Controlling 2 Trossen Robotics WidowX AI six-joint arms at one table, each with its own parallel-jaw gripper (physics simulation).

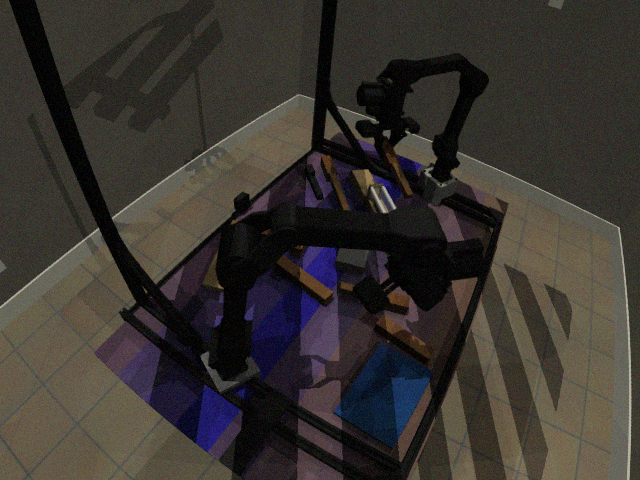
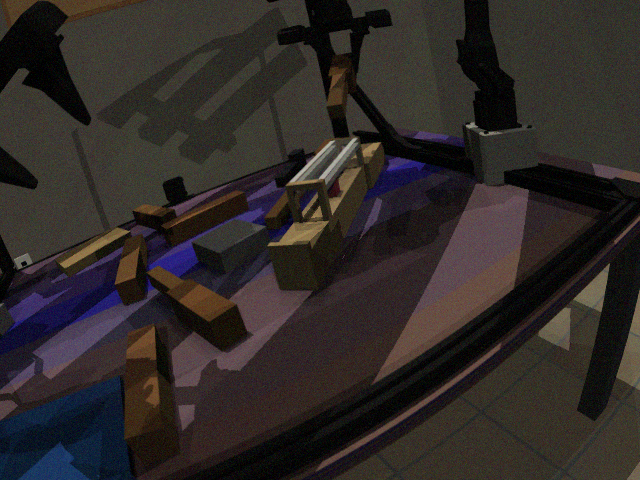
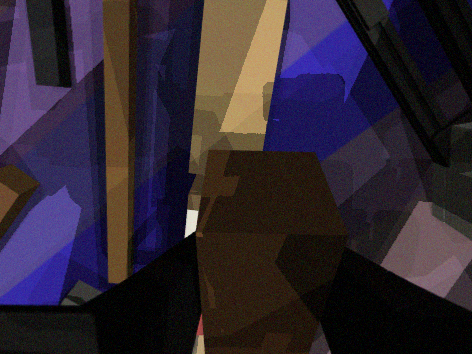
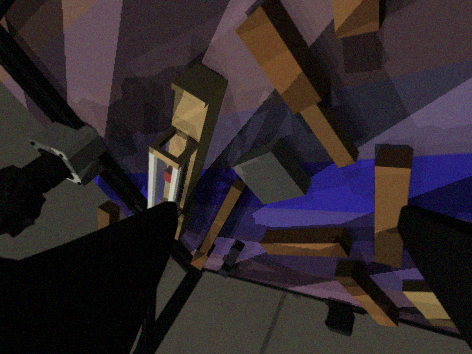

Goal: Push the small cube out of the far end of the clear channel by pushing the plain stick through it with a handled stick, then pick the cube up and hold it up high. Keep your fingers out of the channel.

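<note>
The clear channel [image 1: 382, 197] [image 2: 328, 162] [image 4: 153, 175] lies on a tan wooden mount [image 2: 304, 257] at the back of the table. The small red cube [image 2: 334, 188] [image 4: 168, 174] sits inside it. My left gripper [image 1: 387, 130] [image 2: 332, 35] [image 3: 256, 241] is shut on the brown handled stick [image 1: 394, 164] [image 2: 339, 86] [image 3: 270, 197]. It holds the stick hanging down, above and behind the channel's far end. My right gripper [image 1: 375, 295] is open and empty, low over the table's middle, short of the channel. I cannot tell the plain stick apart from the mount.
Several loose wooden sticks [image 1: 306, 281] [image 2: 201, 307] [image 4: 298, 84] lie scattered over the table. A grey block [image 1: 351, 259] [image 2: 230, 243] [image 4: 270, 175] lies near the channel. A blue patch [image 1: 385, 395] is at the front. Black frame posts [image 1: 325, 71] rise at the edges.
</note>
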